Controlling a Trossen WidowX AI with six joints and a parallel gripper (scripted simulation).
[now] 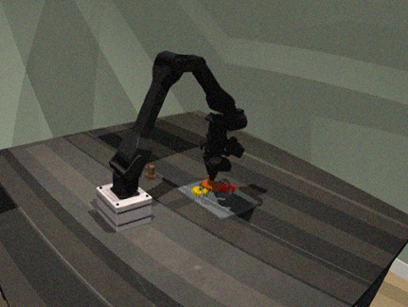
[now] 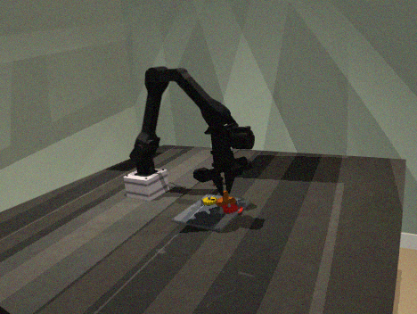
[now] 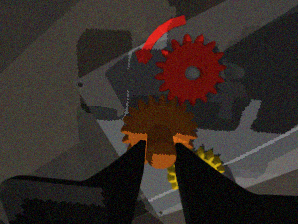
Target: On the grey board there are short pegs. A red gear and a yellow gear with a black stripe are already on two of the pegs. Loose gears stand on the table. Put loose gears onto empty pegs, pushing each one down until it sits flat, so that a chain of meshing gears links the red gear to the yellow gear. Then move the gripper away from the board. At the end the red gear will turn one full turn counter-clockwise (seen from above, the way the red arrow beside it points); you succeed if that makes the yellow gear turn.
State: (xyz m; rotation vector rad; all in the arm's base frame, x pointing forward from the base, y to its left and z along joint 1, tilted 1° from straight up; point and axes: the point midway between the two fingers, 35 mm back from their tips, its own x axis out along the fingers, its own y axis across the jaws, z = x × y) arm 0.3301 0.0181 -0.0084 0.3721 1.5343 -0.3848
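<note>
Right now the orange gear is 1 cm below my gripper tip. Also, from my gripper tip: red gear: 4 cm ahead, 4 cm to the right, 2 cm below; then yellow gear: 5 cm behind, 2 cm to the right, 2 cm below; then brown gear: 13 cm behind, 15 cm to the left, 2 cm below.
</note>
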